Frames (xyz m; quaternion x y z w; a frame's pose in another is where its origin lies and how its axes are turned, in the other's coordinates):
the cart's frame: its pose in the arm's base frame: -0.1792 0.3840 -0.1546 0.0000 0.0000 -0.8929 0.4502
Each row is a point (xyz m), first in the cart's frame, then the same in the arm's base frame.
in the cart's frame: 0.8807 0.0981 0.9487
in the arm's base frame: -0.6240 -0.3824 0.7941
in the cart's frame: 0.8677 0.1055 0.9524
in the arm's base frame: -0.6103 -0.3764 0.7978
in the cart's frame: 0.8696 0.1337 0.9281
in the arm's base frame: -0.5888 -0.3947 0.7735
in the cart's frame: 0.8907 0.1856 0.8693
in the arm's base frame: -0.5596 -0.4425 0.7147
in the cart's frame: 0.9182 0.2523 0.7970
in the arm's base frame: -0.5223 -0.5043 0.6424
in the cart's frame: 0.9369 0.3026 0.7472
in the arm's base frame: -0.4930 -0.5492 0.5926
